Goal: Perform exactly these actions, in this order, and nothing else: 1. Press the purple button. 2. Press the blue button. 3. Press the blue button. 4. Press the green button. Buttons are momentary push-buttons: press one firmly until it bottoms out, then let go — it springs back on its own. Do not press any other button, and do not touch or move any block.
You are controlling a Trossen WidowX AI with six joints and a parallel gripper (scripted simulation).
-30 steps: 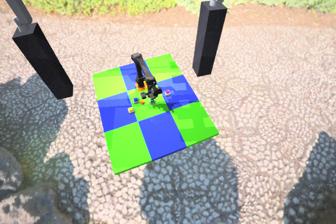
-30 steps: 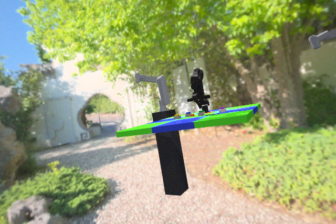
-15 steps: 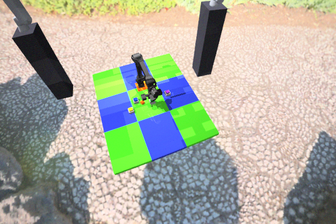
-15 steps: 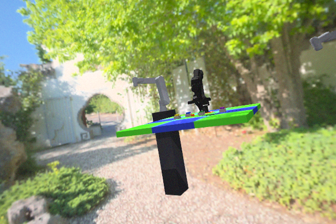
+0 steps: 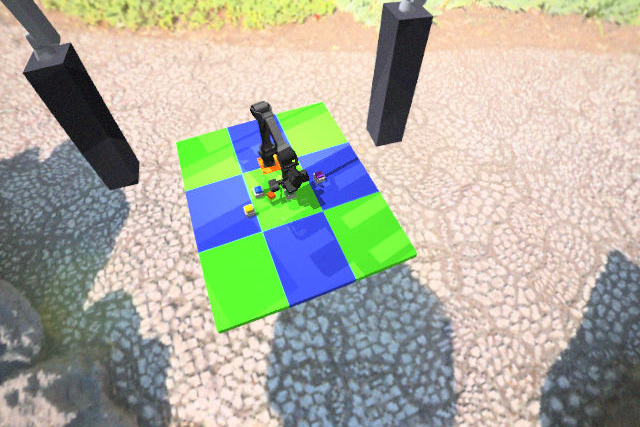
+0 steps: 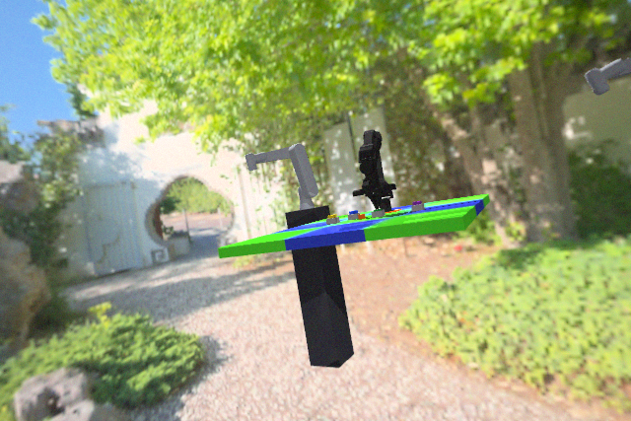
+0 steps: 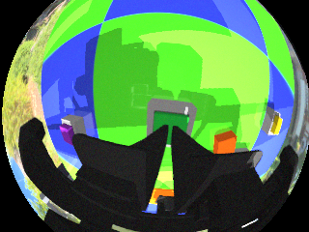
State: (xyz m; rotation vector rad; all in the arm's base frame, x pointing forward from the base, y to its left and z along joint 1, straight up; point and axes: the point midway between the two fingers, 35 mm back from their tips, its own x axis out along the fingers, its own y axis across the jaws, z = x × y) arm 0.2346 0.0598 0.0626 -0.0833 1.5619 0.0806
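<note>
Now: gripper tip 10 mm above the green button. From my gripper tip the other things lie so: small orange block (90 mm to the right, 20 mm below, 20 mm behind); then blue button (150 mm to the right, 50 mm behind); then purple button (160 mm to the left, 60 mm behind).
</note>
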